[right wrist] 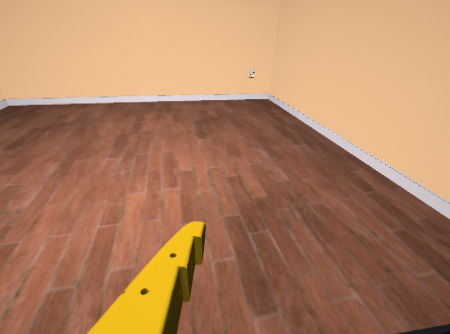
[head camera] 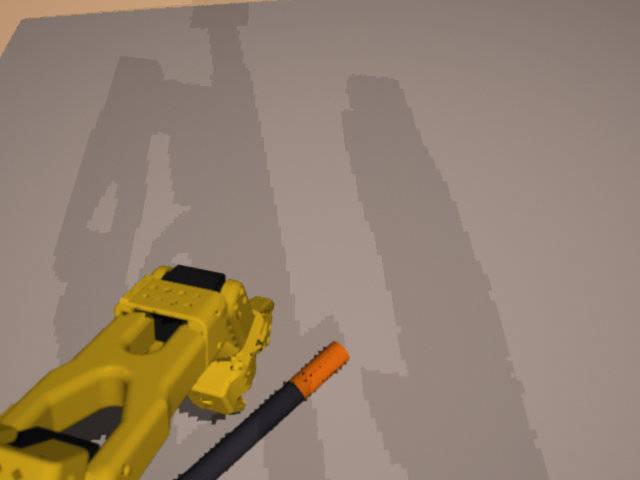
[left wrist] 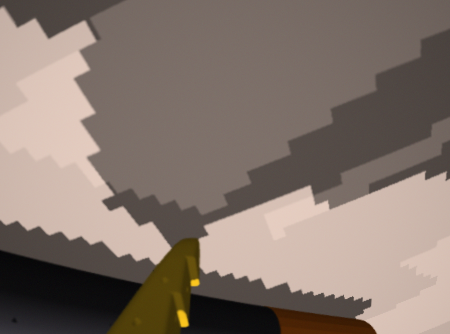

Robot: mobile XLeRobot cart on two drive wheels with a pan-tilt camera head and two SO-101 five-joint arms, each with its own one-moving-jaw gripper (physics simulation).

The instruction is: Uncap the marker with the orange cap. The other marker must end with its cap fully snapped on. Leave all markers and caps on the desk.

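Places are measured from the left arm's base along level axes (x back, y left, z down), in metres.
Where they show: left hand, its tool point: (head camera: 240,402) (left wrist: 198,255); right hand, its tool point: (right wrist: 204,237).
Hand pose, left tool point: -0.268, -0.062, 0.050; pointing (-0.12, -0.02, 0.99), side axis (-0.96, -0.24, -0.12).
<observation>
Each offset is from my left tool point to the centre of the thing, as dx, dy, dz. Level surfaces: height alone.
The marker with a black barrel @(+0.016, -0.021, -0.004) (head camera: 248,431) (left wrist: 235,317) lies slanted at the bottom of the head view, its near end cut off by the picture edge. Its orange cap @(-0.026, -0.061, -0.005) (head camera: 321,369) (left wrist: 320,322) is on the upper right end, flush against the barrel. My left gripper (head camera: 247,356) (left wrist: 192,245) is open and empty, up and left of the marker in the head view. In the left wrist view its one visible jaw overlaps the barrel, left of the cap; contact cannot be told. My right gripper (right wrist: 200,227) is open, with one jaw showing. The other marker does not show.
The grey desk @(dz +0.005) (head camera: 568,206) fills most of the head view, with arm shadows across it and its far edge at the top. The right wrist view shows wooden floor @(dz +0.725) (right wrist: 300,240), tan walls (right wrist: 140,45) and a wall outlet (right wrist: 252,73).
</observation>
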